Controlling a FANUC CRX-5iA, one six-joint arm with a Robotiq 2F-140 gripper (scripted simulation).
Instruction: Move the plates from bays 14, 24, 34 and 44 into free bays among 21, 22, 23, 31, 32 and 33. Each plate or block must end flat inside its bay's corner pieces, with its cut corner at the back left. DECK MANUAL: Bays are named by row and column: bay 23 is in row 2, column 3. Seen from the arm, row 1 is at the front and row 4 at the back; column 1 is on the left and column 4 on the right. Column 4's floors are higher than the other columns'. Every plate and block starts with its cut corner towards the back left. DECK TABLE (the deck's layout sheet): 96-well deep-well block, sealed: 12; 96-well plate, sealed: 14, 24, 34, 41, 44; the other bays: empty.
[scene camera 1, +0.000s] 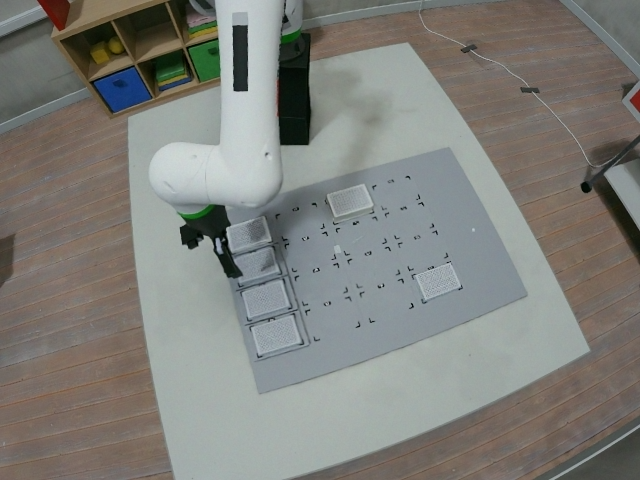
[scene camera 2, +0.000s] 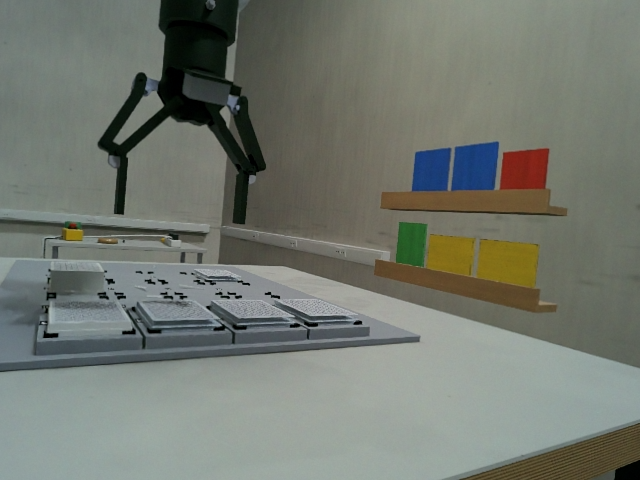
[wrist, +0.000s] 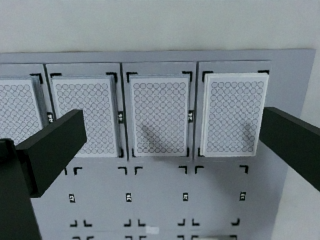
my gripper: scene camera 1 232, 250; scene camera 2; wrist
same spot on my gripper: (wrist: 39, 160) = (scene camera 2: 240, 178)
